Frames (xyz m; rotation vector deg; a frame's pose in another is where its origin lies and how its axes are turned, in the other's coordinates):
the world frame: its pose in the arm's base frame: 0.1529 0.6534 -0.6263 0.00 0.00 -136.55
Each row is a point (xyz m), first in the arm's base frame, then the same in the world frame.
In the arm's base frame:
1: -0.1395 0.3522 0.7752
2: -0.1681 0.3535 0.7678
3: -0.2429 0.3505 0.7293
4: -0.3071 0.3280 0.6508
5: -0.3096 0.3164 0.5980
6: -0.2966 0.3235 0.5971
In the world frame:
1: 0.4194 0.0176 1.4015
2: 0.4393 -0.0030 1.3941
3: 0.4957 -0.0523 1.3556
4: 0.5577 -0.0801 1.2771
5: 0.5675 -0.0734 1.2243
6: 0.5532 -0.0696 1.2234

